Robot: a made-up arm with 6 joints.
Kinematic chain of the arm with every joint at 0, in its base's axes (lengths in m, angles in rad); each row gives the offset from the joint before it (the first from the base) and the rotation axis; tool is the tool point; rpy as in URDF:
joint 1: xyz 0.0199 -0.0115 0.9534 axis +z
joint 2: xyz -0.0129 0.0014 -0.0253 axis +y
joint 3: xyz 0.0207 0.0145 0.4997 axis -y
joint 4: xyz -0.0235 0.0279 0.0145 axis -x
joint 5: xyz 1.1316 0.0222 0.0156 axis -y
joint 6: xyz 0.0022 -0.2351 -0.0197 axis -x
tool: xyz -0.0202 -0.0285 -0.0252 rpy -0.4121 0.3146 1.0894
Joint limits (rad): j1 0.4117..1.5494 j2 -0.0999..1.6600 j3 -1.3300..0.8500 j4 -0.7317..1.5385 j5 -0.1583..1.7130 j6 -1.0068..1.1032
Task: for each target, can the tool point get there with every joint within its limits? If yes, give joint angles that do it. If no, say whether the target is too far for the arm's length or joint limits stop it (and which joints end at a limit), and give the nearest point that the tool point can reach.
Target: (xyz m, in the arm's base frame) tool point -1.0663 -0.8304 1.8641
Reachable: no: joint limits stop it (at a limit: joint 2, joint 3, joint 4) | nearest point -0.5198 -0.4184 0.8540 | short by 1.220 m
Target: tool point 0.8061 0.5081 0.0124
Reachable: yes | joints 0.8052 1.3280 0.1456 0.0719 0.8525 0.8479
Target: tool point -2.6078 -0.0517 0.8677
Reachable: no: too far | nearest point -0.5669 -0.3776 0.8204 | short by 2.067 m
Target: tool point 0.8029 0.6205 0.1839
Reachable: yes | joints 0.7887 1.0772 -0.1546 0.9820 0.1533 0.3934
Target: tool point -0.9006 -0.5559 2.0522
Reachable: no: joint limits stop it (at a limit: joint 1, joint 2, joint 3, joint 4) | nearest point -0.5312 -0.3743 0.8620 | short by 1.259 m
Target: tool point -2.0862 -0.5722 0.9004
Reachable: no: too far | nearest point -0.5671 -0.3867 0.8149 | short by 1.533 m
